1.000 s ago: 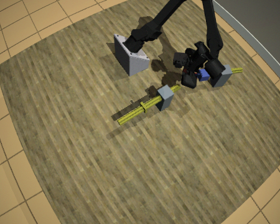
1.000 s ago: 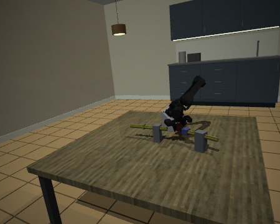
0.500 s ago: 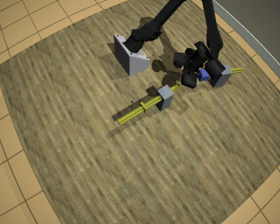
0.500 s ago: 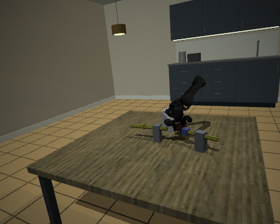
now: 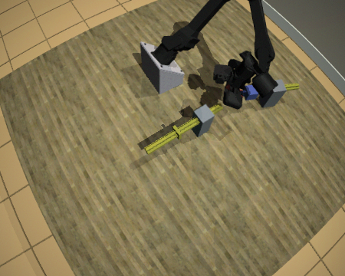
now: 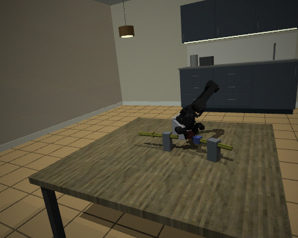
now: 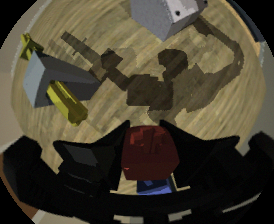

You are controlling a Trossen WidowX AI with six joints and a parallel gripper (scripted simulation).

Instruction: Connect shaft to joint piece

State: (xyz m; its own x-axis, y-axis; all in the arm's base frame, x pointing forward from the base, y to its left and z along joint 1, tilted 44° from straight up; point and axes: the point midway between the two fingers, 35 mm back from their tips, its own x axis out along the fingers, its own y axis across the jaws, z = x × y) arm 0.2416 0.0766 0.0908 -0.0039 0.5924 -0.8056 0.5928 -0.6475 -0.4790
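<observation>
The red joint piece lies 30 mm above my gripper tip, 20 mm ahead of it and 10 mm to the left of it.
</observation>
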